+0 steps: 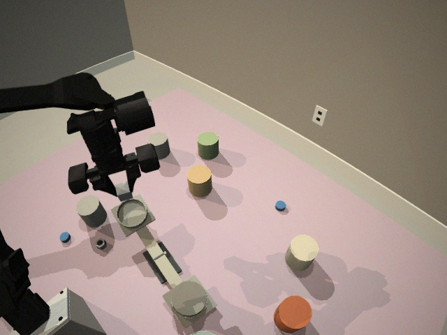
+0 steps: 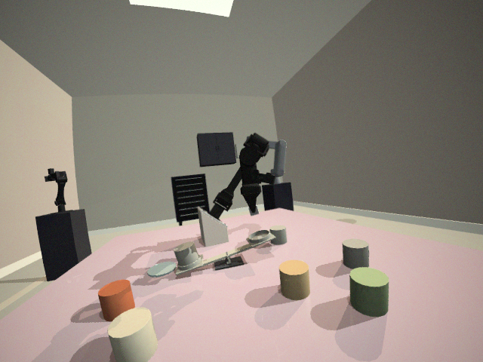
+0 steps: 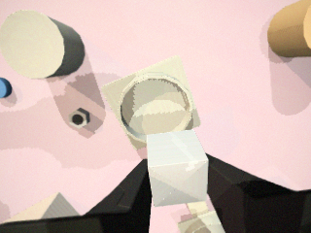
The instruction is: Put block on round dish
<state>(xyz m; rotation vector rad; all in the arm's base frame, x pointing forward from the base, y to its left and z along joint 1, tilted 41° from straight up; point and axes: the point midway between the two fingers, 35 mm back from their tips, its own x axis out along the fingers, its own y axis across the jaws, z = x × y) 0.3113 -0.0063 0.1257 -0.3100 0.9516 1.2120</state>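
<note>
Now: the pale round dish 34 cm to the right of my gripper tip, 17 cm below it and 12 cm behind it. Also, from my gripper tip: tan cup: 22 cm ahead, 14 cm below, 3 cm to the right; nut: 16 cm below, 11 cm behind, 5 cm to the left; grey block: 1 cm above.
</note>
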